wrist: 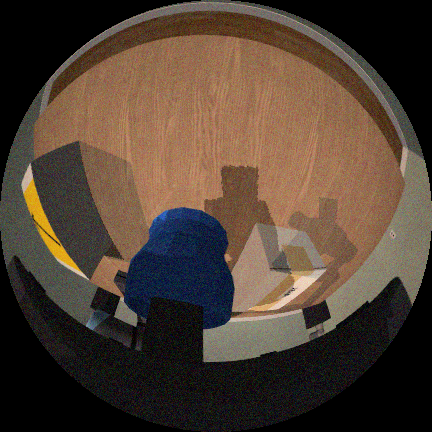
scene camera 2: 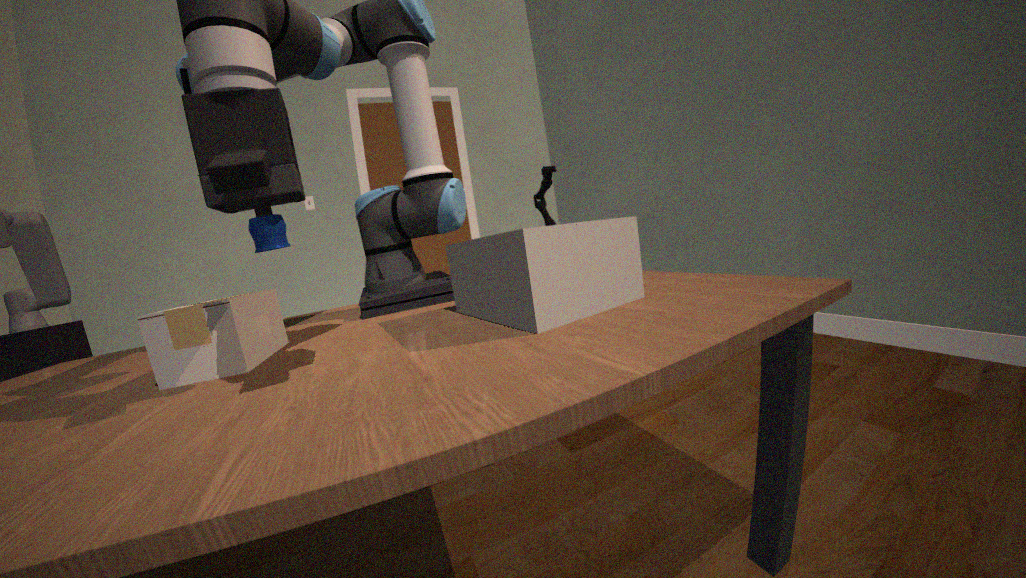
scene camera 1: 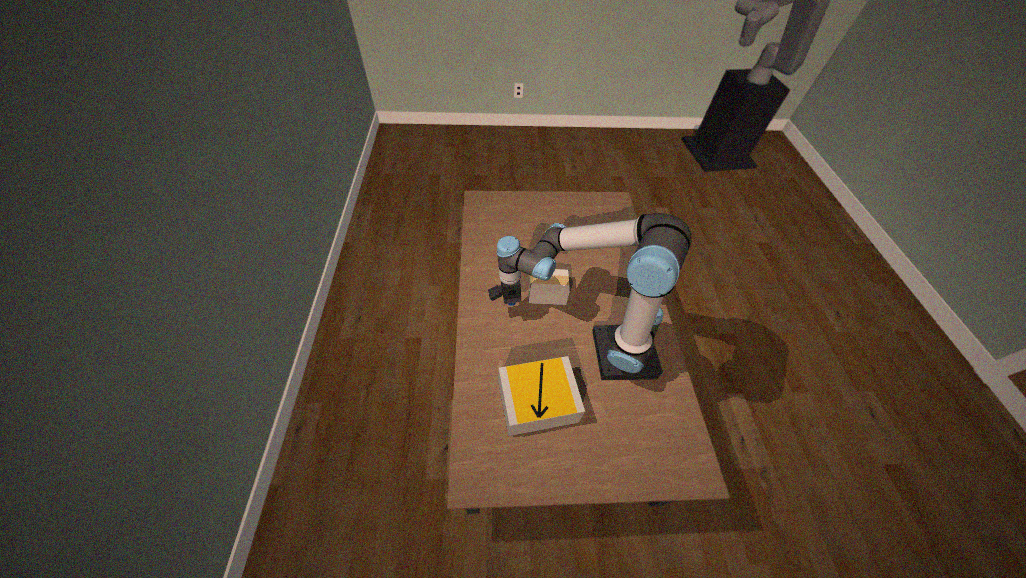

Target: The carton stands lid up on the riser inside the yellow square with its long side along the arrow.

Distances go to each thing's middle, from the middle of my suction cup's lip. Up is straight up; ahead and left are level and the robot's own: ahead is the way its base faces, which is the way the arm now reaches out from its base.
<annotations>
I see the carton (scene camera 2: 214, 339) 180 mm behind my suction cup, 120 mm to the right of it and 100 mm below it. Round my suction cup: riser (scene camera 2: 536, 279) 50 mm behind, 350 mm to the left, 90 mm below.
</annotations>
